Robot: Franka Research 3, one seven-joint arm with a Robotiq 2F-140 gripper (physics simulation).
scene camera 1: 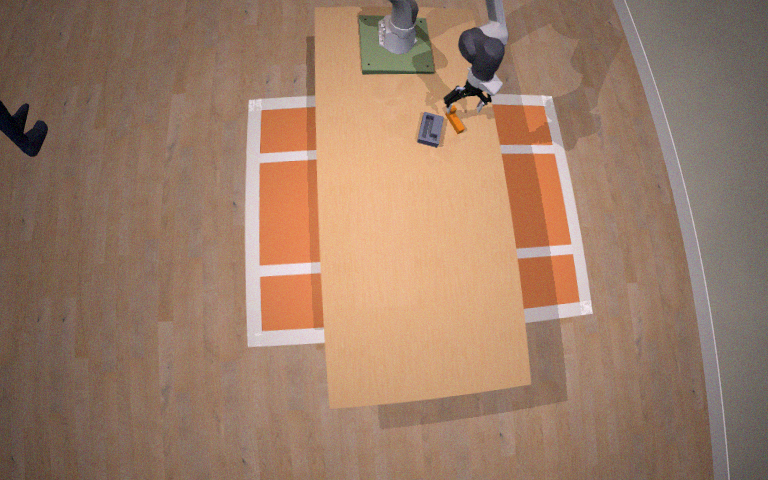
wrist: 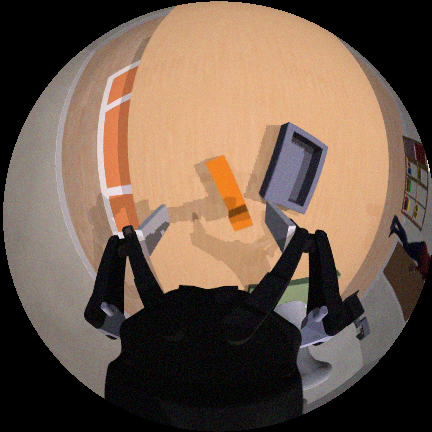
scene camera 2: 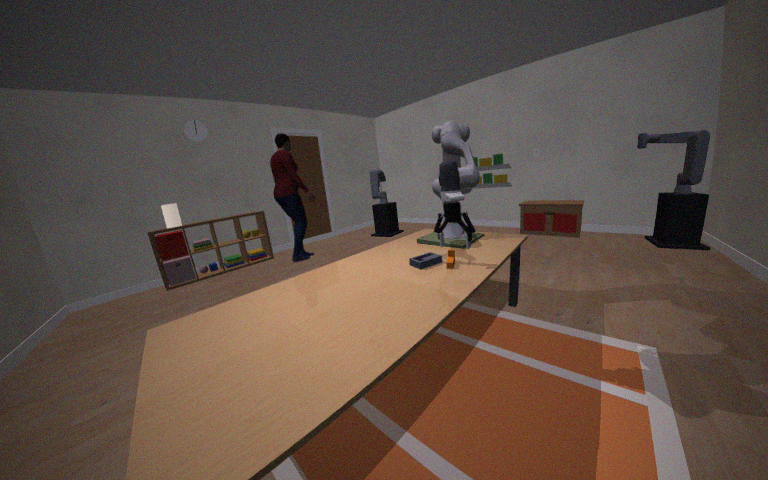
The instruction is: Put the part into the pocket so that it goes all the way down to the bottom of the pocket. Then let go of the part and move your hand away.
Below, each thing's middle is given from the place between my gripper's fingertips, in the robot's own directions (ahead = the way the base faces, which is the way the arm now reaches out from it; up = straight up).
My hand is 4 cm short of the grey-blue block with pocket (wrist: 297,159), 14 cm to the left of it and 7 cm above it. Round my hand: orange L-shaped block (wrist: 238,215) (1 cm ahead, 2 cm to the right, 5 cm below).
